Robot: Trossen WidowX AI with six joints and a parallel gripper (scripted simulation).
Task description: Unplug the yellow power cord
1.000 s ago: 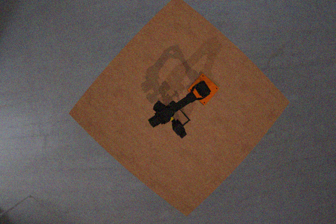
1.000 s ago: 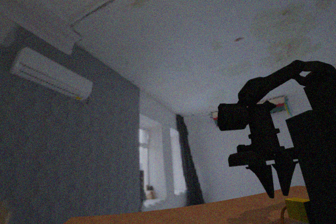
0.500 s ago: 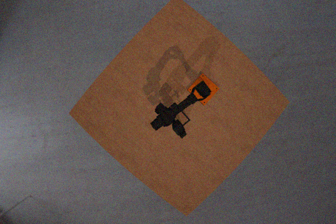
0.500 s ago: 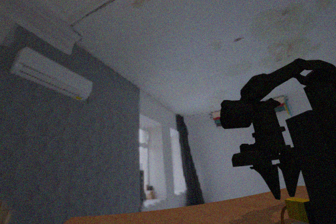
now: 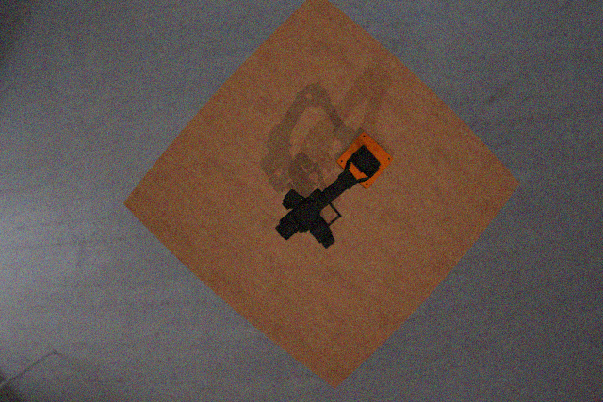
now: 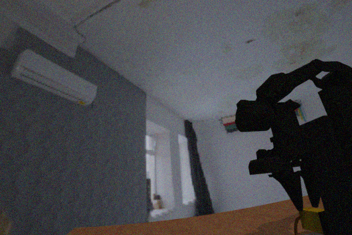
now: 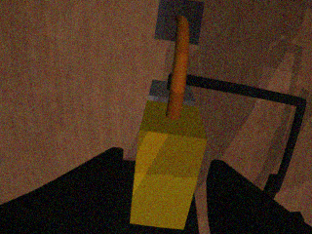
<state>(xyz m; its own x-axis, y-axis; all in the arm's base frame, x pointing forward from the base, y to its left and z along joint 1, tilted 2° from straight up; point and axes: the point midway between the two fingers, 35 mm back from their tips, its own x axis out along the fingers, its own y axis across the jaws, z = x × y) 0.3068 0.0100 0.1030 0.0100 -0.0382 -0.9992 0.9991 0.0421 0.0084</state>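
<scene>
My gripper tip is now 10 mm past the yellow plug, 30 mm to the right of it and 10 mm above it.
</scene>
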